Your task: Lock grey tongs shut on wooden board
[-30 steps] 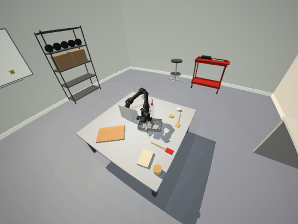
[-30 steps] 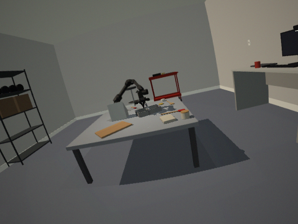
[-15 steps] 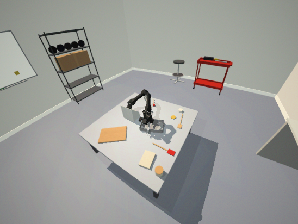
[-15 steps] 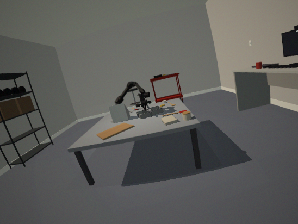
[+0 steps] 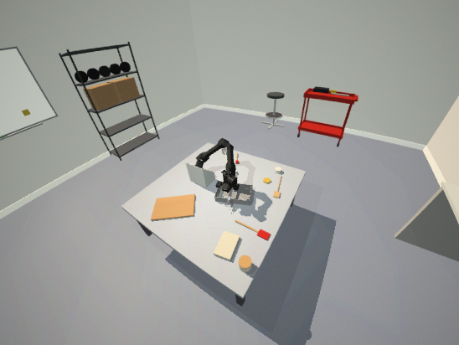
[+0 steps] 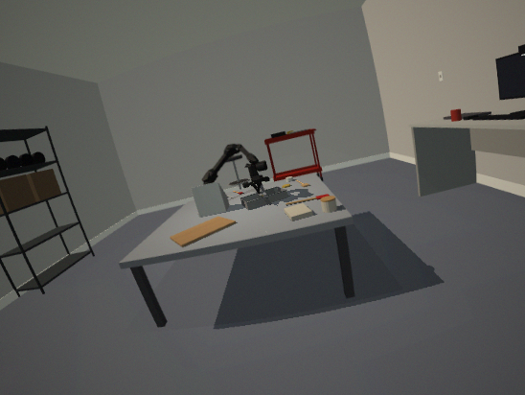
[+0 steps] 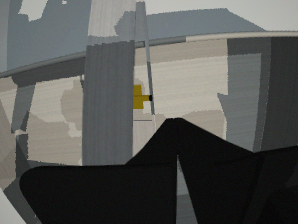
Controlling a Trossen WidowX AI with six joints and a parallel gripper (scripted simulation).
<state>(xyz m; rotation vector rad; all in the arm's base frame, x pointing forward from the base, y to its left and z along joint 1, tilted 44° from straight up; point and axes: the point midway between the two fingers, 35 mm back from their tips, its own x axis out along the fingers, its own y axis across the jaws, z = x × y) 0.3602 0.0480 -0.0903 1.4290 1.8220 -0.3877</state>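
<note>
The grey roasting tin is 6 cm to the left of my gripper tip, 5 cm below it and 1 cm ahead of it. From my gripper tip the other things lie so: cream block 35 cm to the right, 26 cm ahead, 6 cm below; then red spatula 35 cm ahead, 14 cm to the right, 7 cm below; then yellow disc 39 cm to the left, 16 cm ahead, 7 cm below.
</note>
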